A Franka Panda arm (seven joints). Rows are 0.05 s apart.
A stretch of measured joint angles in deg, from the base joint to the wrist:
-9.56, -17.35, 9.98, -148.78, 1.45, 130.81, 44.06
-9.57, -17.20, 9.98, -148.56, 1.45, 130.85, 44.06
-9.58, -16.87, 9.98, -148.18, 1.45, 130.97, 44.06
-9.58, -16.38, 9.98, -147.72, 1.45, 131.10, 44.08
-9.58, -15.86, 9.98, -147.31, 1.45, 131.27, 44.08
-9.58, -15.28, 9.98, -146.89, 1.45, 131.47, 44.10
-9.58, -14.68, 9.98, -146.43, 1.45, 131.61, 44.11
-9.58, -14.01, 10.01, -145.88, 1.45, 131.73, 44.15
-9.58, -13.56, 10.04, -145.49, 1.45, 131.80, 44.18
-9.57, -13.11, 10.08, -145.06, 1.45, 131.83, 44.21
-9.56, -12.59, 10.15, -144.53, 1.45, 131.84, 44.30
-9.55, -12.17, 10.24, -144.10, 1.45, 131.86, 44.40
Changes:
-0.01, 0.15, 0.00, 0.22, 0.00, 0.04, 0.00
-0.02, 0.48, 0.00, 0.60, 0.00, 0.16, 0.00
-0.02, 0.97, 0.00, 1.06, 0.00, 0.29, 0.02
-0.02, 1.49, 0.00, 1.47, 0.00, 0.46, 0.02
-0.02, 2.07, 0.00, 1.89, 0.00, 0.66, 0.04
-0.02, 2.67, 0.00, 2.35, 0.00, 0.80, 0.05
-0.02, 3.34, 0.03, 2.90, 0.00, 0.92, 0.09
-0.02, 3.79, 0.06, 3.29, 0.00, 0.99, 0.12
-0.01, 4.24, 0.10, 3.72, 0.00, 1.02, 0.15
0.00, 4.76, 0.17, 4.25, 0.00, 1.03, 0.24
0.01, 5.18, 0.26, 4.68, 0.00, 1.05, 0.34

